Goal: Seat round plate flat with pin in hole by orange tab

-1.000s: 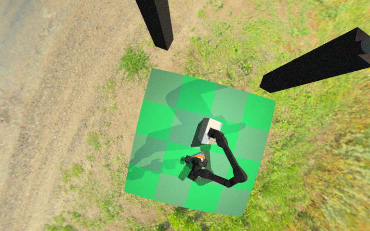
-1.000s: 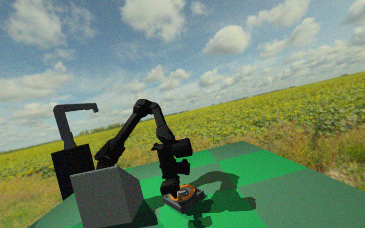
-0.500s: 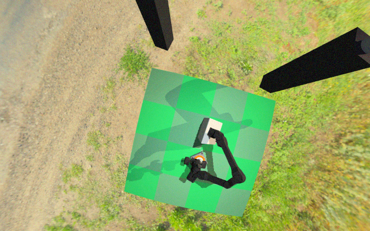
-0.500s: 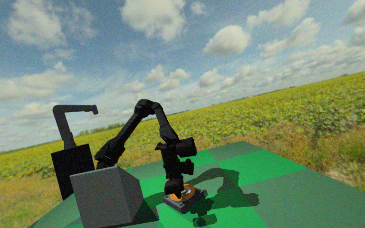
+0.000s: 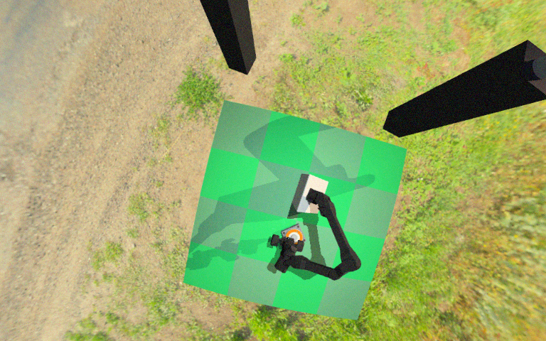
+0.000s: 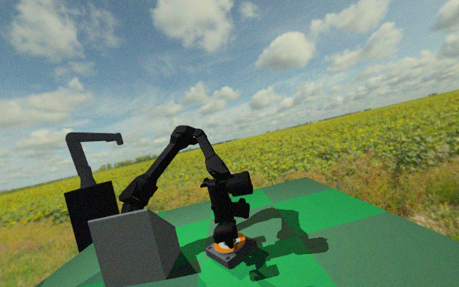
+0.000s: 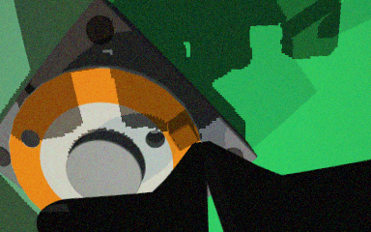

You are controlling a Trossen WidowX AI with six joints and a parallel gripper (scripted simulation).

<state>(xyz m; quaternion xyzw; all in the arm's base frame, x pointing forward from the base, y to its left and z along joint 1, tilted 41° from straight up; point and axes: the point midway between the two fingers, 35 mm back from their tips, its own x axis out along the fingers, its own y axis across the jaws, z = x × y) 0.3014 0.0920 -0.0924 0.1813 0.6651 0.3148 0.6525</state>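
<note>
The round plate lies 3 cm to the left of my gripper tip. From my gripper tip the other things lie so: square grey base: 2 cm behind, 5 cm to the left, 2 cm below.
</note>
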